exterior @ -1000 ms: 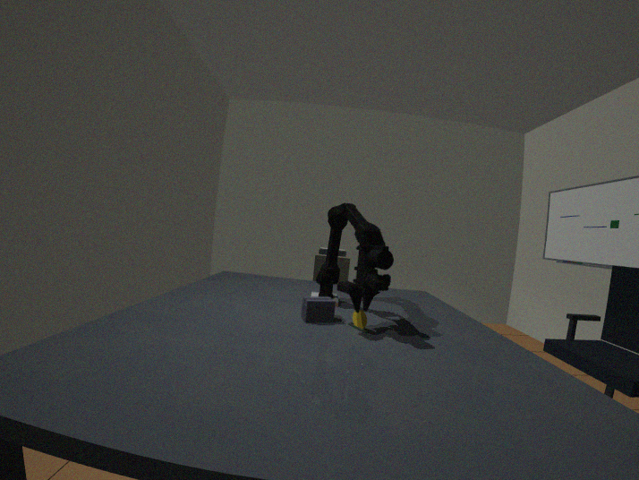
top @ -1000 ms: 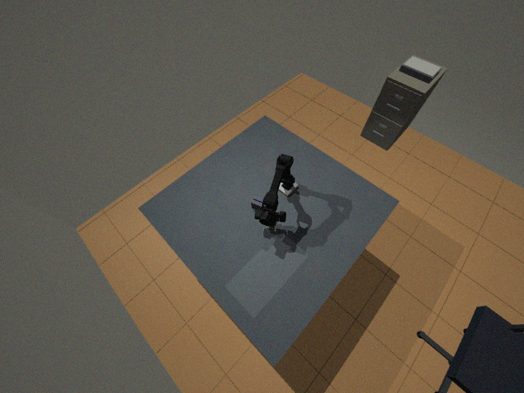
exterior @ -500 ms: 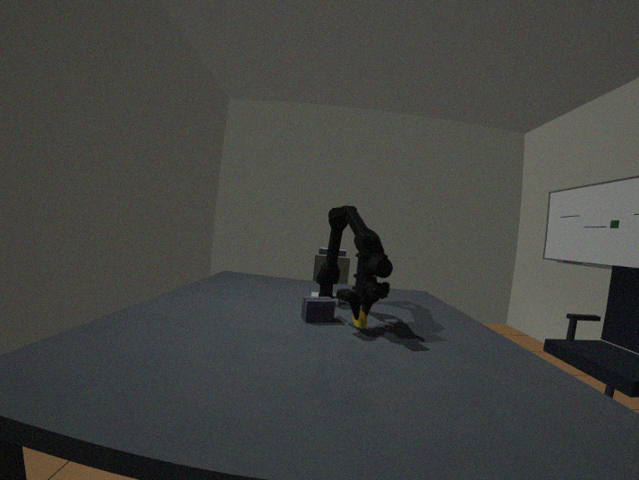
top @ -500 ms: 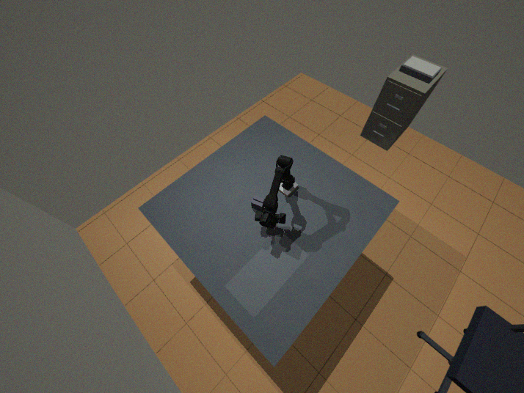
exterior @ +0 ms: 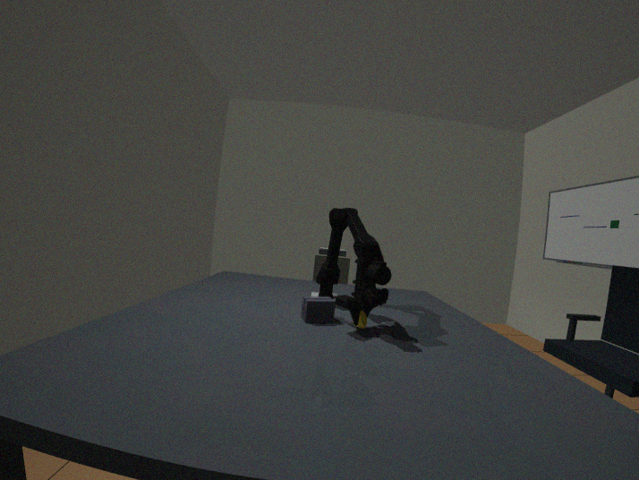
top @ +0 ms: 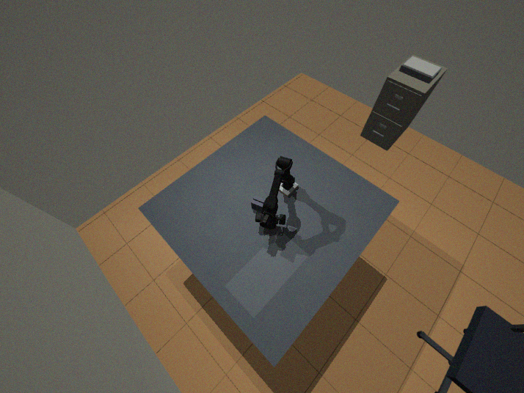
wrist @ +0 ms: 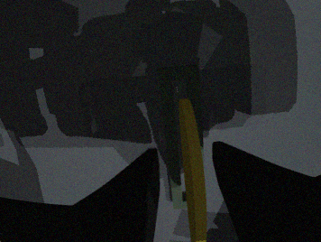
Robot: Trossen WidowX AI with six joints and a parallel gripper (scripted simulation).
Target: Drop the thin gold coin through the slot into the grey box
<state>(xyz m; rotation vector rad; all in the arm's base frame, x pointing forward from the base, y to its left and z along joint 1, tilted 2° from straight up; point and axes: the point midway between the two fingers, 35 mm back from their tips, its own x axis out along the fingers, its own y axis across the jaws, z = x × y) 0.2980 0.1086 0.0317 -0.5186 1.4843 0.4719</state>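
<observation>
Right now the gold coin is 2 cm above my gripper tip.
</observation>
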